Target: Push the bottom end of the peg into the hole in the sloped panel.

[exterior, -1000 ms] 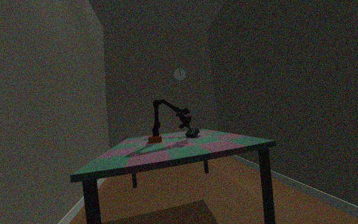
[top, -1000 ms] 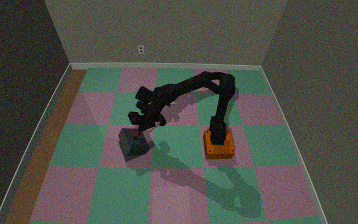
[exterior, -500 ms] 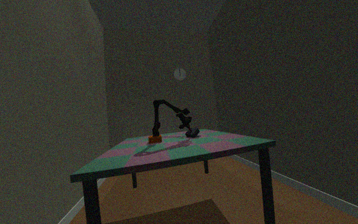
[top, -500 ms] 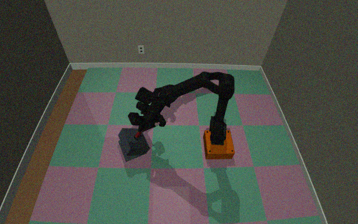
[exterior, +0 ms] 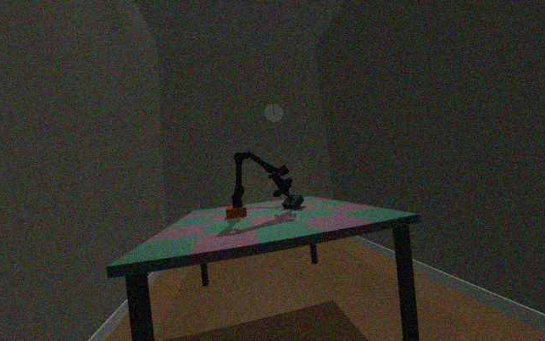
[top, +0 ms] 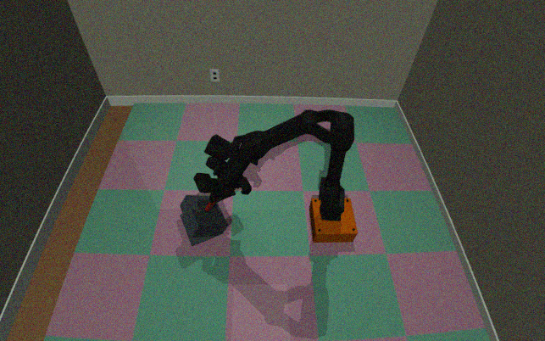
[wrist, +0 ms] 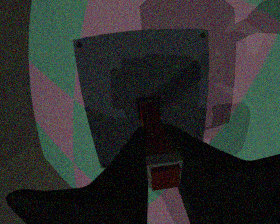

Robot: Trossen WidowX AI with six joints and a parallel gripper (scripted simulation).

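Now: gripper tip 3 cm short of the sloped panel, 2 cm to the right of it and 6 cm above it. Also, from my gripper tip: peg: 1 cm behind, 1 cm above.
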